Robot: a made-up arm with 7 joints. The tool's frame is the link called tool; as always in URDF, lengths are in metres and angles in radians. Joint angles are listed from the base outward. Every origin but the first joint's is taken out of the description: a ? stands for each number. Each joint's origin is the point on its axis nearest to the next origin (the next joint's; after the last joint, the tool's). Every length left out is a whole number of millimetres.
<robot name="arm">
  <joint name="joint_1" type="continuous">
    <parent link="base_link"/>
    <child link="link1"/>
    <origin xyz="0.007 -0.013 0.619"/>
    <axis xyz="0 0 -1"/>
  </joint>
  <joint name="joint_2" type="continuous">
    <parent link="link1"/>
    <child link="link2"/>
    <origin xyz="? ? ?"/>
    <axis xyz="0 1 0"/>
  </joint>
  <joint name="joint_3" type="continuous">
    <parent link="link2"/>
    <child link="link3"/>
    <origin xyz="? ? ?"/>
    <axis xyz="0 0 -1"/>
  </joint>
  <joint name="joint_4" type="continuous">
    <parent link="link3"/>
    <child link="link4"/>
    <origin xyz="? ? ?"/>
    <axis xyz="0 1 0"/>
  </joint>
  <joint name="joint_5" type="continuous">
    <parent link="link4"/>
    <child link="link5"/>
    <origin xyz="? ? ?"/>
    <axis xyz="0 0 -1"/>
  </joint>
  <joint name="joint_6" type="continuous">
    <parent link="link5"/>
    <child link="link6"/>
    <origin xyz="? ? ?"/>
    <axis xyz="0 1 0"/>
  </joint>
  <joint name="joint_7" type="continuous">
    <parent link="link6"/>
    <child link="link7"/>
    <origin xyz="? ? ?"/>
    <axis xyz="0 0 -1"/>
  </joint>
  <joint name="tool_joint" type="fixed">
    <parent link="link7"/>
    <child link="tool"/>
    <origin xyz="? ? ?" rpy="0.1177 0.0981 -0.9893"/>
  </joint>
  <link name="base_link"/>
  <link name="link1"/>
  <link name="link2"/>
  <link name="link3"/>
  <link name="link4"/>
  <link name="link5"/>
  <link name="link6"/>
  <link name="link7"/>
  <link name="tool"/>
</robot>
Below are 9 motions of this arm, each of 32 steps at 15 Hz.
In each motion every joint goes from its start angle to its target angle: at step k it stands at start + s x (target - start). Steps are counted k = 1, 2, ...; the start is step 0. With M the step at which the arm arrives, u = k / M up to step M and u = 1 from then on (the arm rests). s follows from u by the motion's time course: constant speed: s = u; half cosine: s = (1 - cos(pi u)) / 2; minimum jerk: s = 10 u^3 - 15 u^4 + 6 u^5.
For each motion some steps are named. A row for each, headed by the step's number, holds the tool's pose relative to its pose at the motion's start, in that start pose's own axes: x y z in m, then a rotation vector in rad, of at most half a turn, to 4 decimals.
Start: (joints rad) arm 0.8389 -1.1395 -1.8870 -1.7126 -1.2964 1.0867 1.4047
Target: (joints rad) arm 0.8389 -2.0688 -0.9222 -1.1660 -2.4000 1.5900 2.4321
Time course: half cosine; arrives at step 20
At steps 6, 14, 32:
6: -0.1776 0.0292 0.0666 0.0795 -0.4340 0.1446
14: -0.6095 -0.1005 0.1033 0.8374 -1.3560 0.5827
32: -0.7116 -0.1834 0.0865 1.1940 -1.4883 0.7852

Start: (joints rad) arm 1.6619 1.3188 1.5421 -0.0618 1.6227 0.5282 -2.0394
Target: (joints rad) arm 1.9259 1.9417 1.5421 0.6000 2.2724 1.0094 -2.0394
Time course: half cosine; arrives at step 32
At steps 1, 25, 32:
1: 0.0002 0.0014 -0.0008 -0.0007 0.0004 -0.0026
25: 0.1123 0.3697 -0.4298 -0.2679 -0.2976 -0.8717
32: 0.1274 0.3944 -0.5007 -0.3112 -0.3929 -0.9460

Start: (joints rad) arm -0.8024 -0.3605 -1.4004 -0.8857 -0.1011 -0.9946 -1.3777
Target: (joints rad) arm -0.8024 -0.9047 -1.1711 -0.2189 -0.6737 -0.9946 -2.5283
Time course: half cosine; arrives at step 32
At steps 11, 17, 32:
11: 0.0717 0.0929 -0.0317 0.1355 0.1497 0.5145
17: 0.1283 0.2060 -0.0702 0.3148 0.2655 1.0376
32: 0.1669 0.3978 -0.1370 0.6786 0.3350 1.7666

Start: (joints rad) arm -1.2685 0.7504 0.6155 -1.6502 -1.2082 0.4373 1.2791
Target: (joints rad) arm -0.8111 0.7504 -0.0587 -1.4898 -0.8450 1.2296 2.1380
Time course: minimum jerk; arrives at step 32
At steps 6, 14, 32:
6: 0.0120 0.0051 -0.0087 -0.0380 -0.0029 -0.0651
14: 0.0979 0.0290 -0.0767 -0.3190 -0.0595 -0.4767
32: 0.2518 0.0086 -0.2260 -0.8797 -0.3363 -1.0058

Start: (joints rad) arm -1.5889 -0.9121 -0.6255 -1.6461 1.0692 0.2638 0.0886
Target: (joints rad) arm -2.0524 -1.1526 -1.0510 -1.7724 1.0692 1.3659 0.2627
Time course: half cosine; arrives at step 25
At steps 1, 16, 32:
1: 0.0015 0.0005 0.0012 -0.0034 0.0054 -0.0016
16: 0.2607 0.0526 0.1026 -0.6600 0.9238 -0.0270
32: 0.3336 0.0491 0.1082 -0.9355 1.2236 0.1346

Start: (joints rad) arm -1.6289 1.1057 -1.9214 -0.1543 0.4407 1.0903 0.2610
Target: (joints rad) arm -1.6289 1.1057 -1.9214 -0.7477 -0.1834 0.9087 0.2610
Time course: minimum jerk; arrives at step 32
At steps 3, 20, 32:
3: -0.0005 -0.0011 -0.0005 0.0035 -0.0041 0.0045
20: -0.0333 -0.1098 -0.0856 0.3871 -0.4469 0.4068
32: -0.0345 -0.1448 -0.1365 0.5439 -0.6343 0.5302

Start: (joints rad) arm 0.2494 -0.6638 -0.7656 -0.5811 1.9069 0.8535 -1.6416
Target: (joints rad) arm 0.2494 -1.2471 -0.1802 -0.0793 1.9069 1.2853 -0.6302
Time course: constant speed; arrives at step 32
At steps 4, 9, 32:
4: -0.0573 -0.0169 -0.0213 0.0334 -0.0576 -0.1272
9: -0.1246 -0.0450 -0.0489 0.0956 -0.1220 -0.2858
32: -0.3603 -0.2567 -0.1766 0.5963 -0.1604 -0.9797

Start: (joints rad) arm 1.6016 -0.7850 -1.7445 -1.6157 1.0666 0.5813 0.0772
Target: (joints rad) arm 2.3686 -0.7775 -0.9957 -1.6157 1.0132 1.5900 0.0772
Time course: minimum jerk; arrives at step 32
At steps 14, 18, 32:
14: -0.0207 0.0750 -0.1806 -0.1767 -0.2921 -0.2594
18: 0.0121 0.1199 -0.2962 -0.2584 -0.4469 -0.4578
32: 0.1415 0.1770 -0.4662 -0.3248 -0.6617 -0.8372

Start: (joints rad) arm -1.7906 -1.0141 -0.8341 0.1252 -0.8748 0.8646 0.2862
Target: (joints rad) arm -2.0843 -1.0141 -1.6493 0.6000 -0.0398 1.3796 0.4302
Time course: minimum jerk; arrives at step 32
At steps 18, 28, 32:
18: -0.0075 0.0209 -0.1032 -0.4805 0.0482 -0.0885
28: -0.0258 0.0377 -0.1898 -0.7723 -0.0137 -0.2918
32: -0.0266 0.0382 -0.1940 -0.7837 -0.0174 -0.3035

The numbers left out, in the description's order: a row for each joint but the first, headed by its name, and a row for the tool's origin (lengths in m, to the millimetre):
joint_2: -0.003 0.004 0
joint_3: -0.019 0 0.635
joint_4: 0.001 0.02 0
joint_5: 0 0 0.214
joint_6: 0.021 0.005 0
joint_7: 0.025 0 0.128
tool: 0.004 0.001 0

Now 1 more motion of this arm.
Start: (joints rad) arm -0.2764 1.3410 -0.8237 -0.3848 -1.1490 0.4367 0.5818
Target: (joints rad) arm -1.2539 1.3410 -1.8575 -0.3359 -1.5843 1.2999 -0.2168
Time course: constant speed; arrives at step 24
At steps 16, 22, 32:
16: 0.0382 0.4431 -0.1416 -0.8880 0.0879 1.7267
22: 0.0419 0.5570 -0.2412 -1.0890 0.0587 2.3607
32: 0.0443 0.5907 -0.2794 -1.1286 0.0269 2.5671

